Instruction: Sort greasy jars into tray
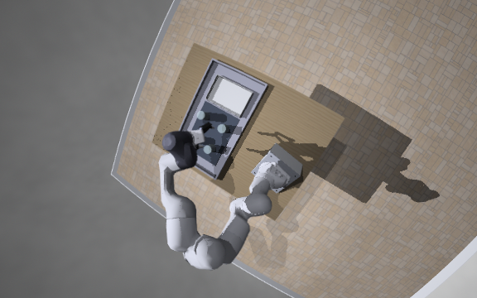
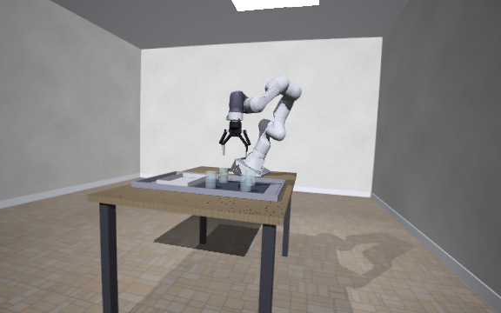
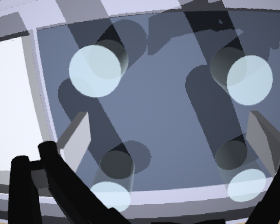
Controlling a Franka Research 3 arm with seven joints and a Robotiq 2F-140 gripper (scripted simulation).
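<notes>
My hand is 180 mm above the dark drying mat, 50 mm short of it and 20 mm to the right of it. Also, from my hand: white tray 300 mm to the right, 180 mm below, 80 mm ahead.
</notes>
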